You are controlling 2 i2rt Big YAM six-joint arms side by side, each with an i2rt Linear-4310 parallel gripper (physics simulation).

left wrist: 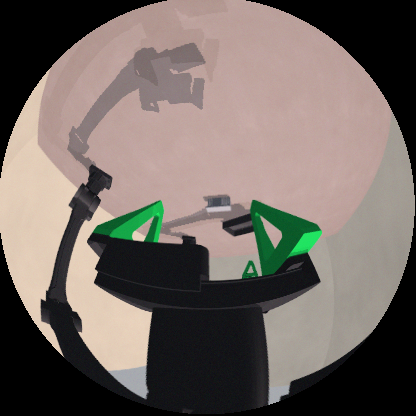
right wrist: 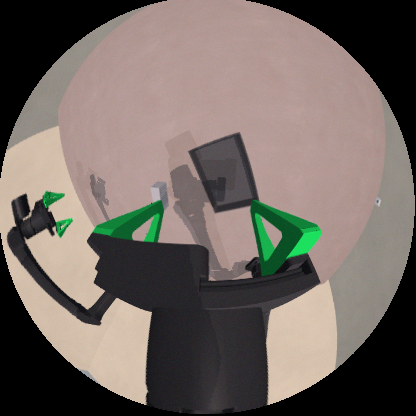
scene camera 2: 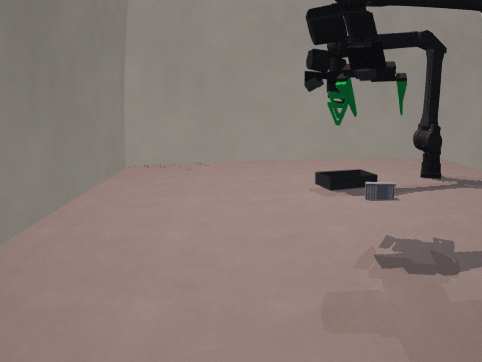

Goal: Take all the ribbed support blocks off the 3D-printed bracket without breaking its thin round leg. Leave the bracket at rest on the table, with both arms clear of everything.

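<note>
The bracket (scene camera 2: 380, 191) (left wrist: 218, 202) (right wrist: 159, 190) stands on the table as a small block, with a thin pale plate on top and grey ribbed supports below it. The separate support blocks and the thin round leg cannot be told apart at this size. My left gripper (scene camera 2: 378, 115) (left wrist: 206, 204) (right wrist: 67, 207) is open and empty, high above the table and apart from the bracket. My right gripper (scene camera 2: 338, 122) (right wrist: 206, 204) is open and empty, also high up; in scene camera 2 it shows side-on behind the left gripper.
A black open tray (scene camera 2: 345, 181) (left wrist: 237, 226) (right wrist: 247, 165) stands near the bracket, behind it and to its left in scene camera 2. Shadows of the arms fall across the table and tray. Small dark specks show at the table's far left edge in scene camera 2.
</note>
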